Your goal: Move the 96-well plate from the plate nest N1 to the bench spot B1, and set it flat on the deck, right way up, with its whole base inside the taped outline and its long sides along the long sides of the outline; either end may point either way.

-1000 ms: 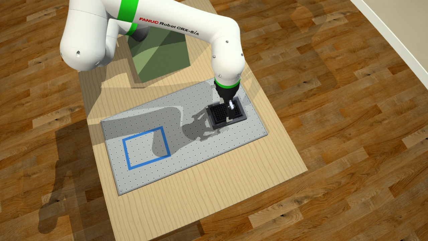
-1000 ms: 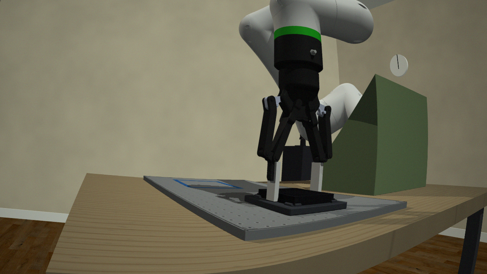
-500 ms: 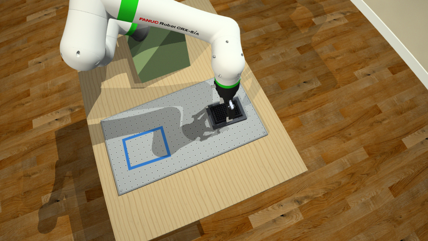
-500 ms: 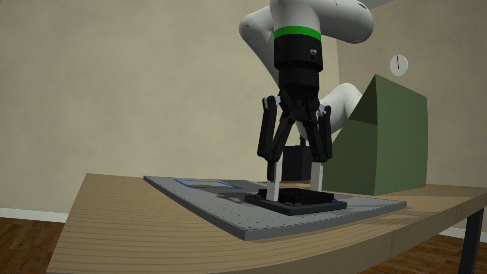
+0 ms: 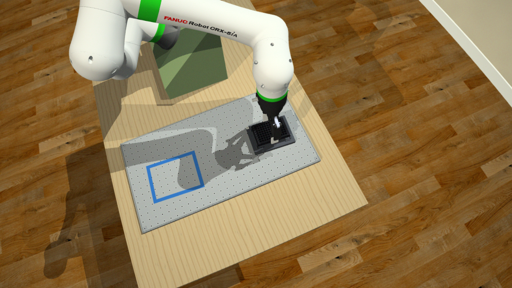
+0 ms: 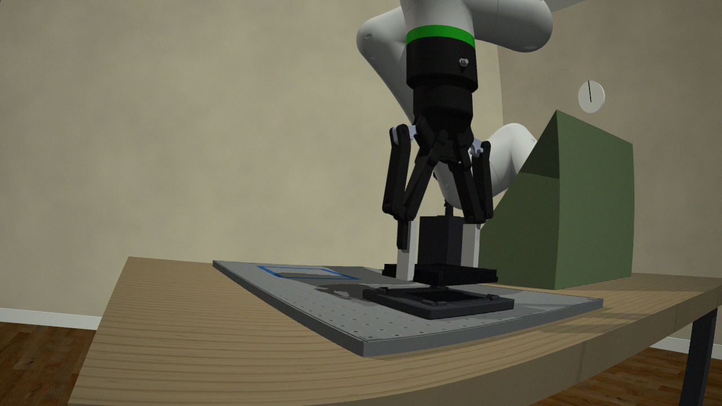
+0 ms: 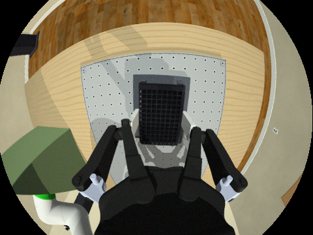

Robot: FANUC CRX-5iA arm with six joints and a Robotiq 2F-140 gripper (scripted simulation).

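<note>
The plate nest N1 lies 5 cm below my hand. Also, from my hand: 96-well plate (2 cm below).
</note>
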